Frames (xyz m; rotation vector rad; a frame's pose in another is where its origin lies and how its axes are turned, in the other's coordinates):
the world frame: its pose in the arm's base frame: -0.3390 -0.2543 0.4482 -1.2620 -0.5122 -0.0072
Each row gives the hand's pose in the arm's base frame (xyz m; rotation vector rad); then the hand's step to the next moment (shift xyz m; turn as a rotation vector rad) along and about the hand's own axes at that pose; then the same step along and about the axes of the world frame.
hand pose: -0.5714 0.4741 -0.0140 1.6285 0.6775 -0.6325
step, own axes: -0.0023 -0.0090 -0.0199 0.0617 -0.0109 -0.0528
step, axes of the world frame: -0.0015 0.0057 0.0211 0.0315 0.0689 0.0312
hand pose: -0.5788 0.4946 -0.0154 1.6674 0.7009 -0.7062
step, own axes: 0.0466 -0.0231 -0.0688 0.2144 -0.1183 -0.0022
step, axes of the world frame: 0.0230 0.0631 0.0541 -0.0341 0.2408 -0.0284
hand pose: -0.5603 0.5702 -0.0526 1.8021 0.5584 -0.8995
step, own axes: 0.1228 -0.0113 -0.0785 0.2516 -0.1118 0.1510
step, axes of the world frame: 0.0703 0.1273 0.0147 -0.1148 0.2419 -0.1640
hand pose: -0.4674 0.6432 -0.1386 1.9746 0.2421 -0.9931
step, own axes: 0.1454 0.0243 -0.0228 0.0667 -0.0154 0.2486
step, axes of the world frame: 0.0695 0.1015 -0.0844 -0.1915 0.0250 -0.1709
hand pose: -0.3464 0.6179 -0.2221 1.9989 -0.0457 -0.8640
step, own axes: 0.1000 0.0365 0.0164 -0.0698 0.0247 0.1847
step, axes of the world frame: 0.0370 0.0292 -0.0968 -0.1717 -0.0817 -0.0588
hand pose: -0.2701 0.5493 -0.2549 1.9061 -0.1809 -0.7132
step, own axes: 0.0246 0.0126 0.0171 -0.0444 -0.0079 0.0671
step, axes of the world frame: 0.0022 -0.0027 -0.0323 -0.0774 -0.0233 -0.0018
